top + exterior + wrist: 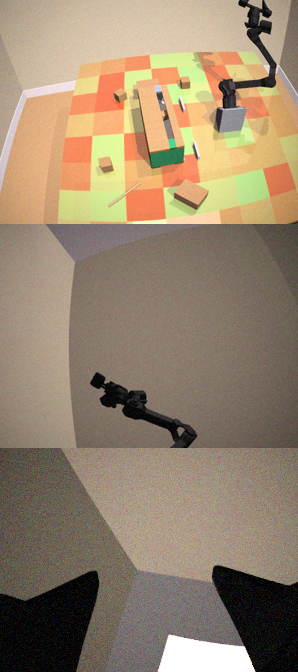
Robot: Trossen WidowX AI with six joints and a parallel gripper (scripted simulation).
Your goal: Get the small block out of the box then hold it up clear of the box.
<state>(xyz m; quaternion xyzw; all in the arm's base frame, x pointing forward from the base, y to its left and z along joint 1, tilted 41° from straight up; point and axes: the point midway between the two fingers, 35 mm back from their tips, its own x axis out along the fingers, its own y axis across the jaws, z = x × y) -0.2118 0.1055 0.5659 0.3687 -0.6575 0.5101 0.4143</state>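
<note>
The long box is 590 mm ahead of my gripper tip, 300 mm to the left of it and 530 mm below it. The rest, counted from my gripper tip: thin stick 840 mm ahead, 620 mm to the left, 590 mm below; brown block 610 mm ahead, 270 mm to the left, 510 mm below.
</note>
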